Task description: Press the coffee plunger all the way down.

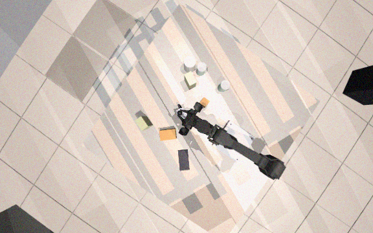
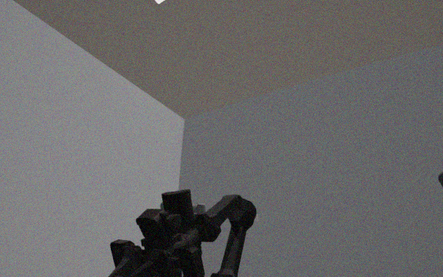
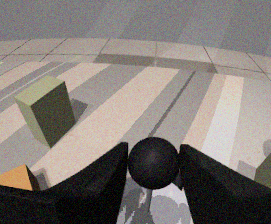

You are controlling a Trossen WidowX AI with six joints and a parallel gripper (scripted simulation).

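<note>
Now: the coffee press 10 cm below my gripper tip, 1 cm to the right of it and 1 cm behind it. Also, from my gripper tip: dark flat slab 30 cm to the left, 19 cm below, 18 cm behind.
</note>
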